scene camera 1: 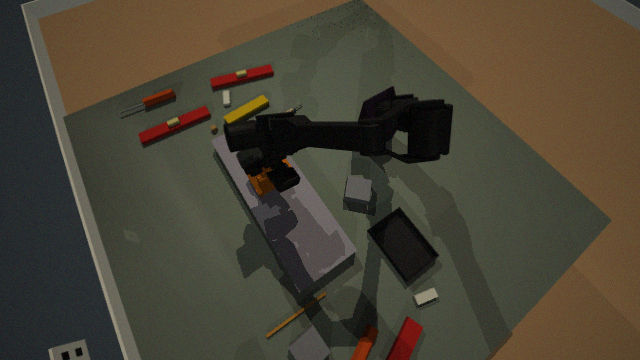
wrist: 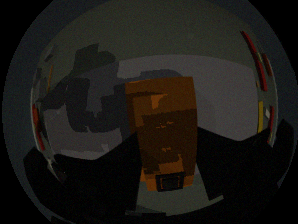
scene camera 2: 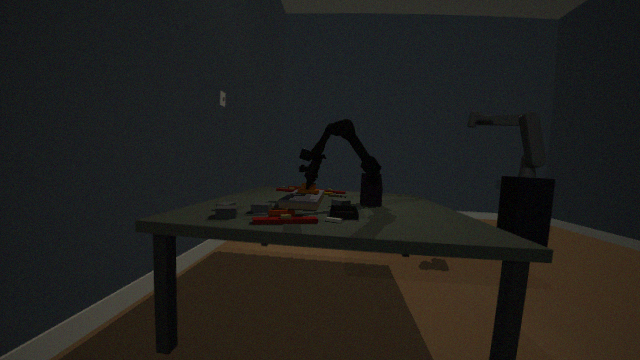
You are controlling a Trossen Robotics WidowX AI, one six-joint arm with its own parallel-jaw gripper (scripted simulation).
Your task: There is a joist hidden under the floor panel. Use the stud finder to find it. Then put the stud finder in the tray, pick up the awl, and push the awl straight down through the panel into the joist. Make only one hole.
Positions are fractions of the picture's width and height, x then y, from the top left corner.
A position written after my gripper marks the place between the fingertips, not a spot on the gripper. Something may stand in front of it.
Observation:
I see my gripper (scene camera 1: 0.42,0.49), a stud finder (wrist: 0.55,0.50) and a dark tray (scene camera 1: 0.64,0.70).
My gripper also shows in the wrist view (wrist: 0.56,0.58).

